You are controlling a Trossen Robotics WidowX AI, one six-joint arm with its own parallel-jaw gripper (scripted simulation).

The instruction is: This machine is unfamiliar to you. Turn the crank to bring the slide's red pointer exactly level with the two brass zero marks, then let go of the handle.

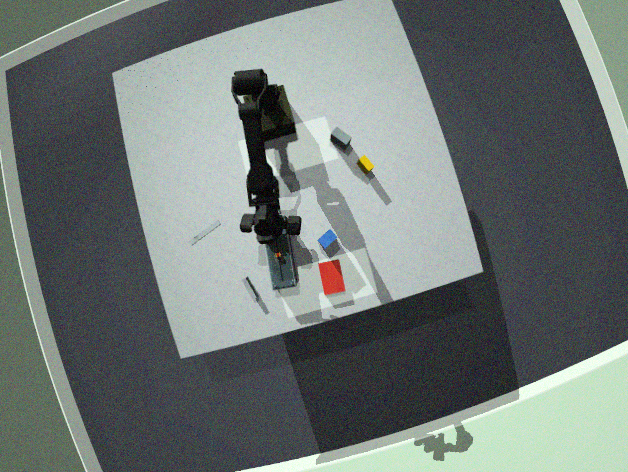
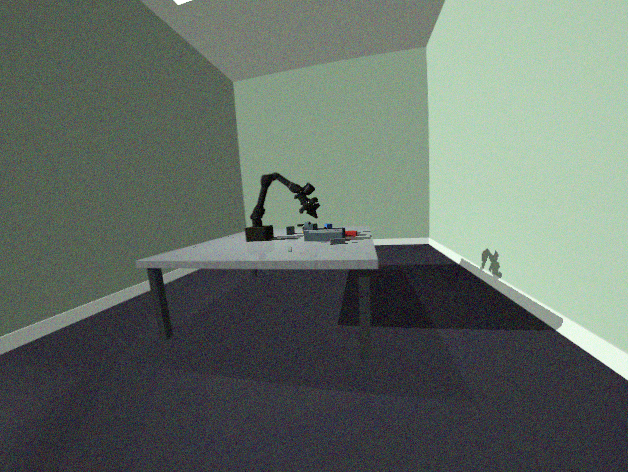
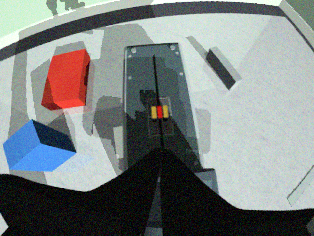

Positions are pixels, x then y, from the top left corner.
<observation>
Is my gripper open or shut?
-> Shut.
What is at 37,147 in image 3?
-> A blue block.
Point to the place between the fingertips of my gripper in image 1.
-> At 274,239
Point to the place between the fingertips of my gripper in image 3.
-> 161,155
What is my gripper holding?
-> Nothing.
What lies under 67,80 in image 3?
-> A red block.
</observation>
